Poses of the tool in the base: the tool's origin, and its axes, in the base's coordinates. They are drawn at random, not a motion.
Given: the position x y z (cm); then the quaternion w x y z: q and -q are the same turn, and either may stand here.
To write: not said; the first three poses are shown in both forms.
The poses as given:
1: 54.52 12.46 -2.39 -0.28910 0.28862 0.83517 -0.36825
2: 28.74 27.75 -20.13 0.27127 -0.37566 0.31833 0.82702
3: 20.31 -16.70 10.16 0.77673 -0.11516 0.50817 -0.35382
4: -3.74 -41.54 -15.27 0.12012 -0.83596 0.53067 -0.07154
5: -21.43 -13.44 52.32 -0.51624 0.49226 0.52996 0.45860
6: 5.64 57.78 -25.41 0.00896 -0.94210 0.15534 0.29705
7: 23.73 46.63 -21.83 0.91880 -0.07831 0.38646 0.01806
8: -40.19 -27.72 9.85 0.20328 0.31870 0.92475 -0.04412
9: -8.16 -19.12 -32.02 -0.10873 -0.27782 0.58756 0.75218
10: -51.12 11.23 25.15 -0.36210 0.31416 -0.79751 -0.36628
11: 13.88 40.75 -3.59 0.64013 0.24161 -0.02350 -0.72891
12: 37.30 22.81 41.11 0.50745 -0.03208 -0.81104 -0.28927
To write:
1:
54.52 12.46 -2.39
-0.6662 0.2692 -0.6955
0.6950 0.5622 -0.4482
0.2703 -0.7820 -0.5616

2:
28.74 27.75 -20.13
-0.5706 -0.6879 -0.4486
0.2095 -0.6502 0.7303
-0.7941 0.3227 0.5151

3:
20.31 -16.70 10.16
0.2331 0.4326 0.8709
-0.6667 0.7231 -0.1807
-0.7079 -0.5385 0.4570

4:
-3.74 -41.54 -15.27
0.4265 -0.8701 0.2471
-0.9044 -0.4079 0.1249
-0.0079 -0.2768 -0.9609

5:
-21.43 -13.44 52.32
0.0177 0.9953 -0.0957
0.0483 0.0947 0.9943
0.9987 -0.0222 -0.0464

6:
5.64 57.78 -25.41
0.7753 -0.2980 -0.5569
-0.2874 -0.9516 0.1092
-0.5625 0.0754 -0.8234

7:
23.73 46.63 -21.83
0.7006 -0.0937 0.7073
-0.0273 0.9871 0.1579
-0.7130 -0.1299 0.6890

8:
-40.19 -27.72 9.85
-0.7142 0.6074 0.3478
0.5715 0.7930 -0.2112
-0.4041 0.0480 -0.9135

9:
-8.16 -19.12 -32.02
-0.8220 -0.1629 -0.5457
-0.4900 -0.2859 0.8235
-0.2902 0.9443 0.1552

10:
-51.12 11.23 25.15
-0.5404 -0.7664 0.3474
-0.2358 0.5343 0.8117
-0.8077 0.3567 -0.4694

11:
13.88 40.75 -3.59
-0.0637 0.9218 -0.3823
-0.9445 -0.1794 -0.2751
-0.3221 0.3436 0.8821

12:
37.30 22.81 41.11
-0.4829 0.3456 -0.8046
-0.2415 0.8306 0.5018
0.8417 0.4367 -0.3176

